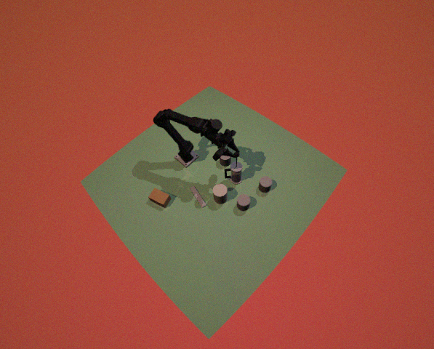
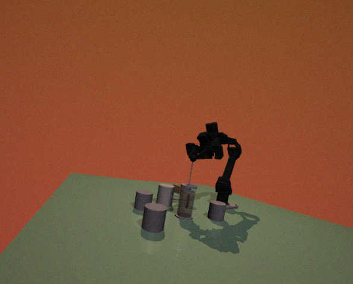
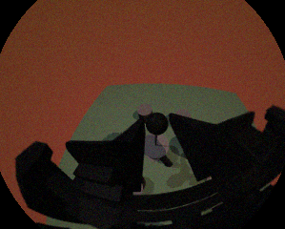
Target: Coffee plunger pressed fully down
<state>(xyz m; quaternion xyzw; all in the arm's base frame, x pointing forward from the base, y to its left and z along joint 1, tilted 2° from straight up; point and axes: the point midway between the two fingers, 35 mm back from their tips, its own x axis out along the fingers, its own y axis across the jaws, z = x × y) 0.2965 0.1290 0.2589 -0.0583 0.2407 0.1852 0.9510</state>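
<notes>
My gripper tip is now 2 cm past the coffee press, 1 cm to the left of it and 13 cm above it. Round my gripper tip: flat grey strip (6 cm behind, 25 cm to the right, 24 cm below).
</notes>
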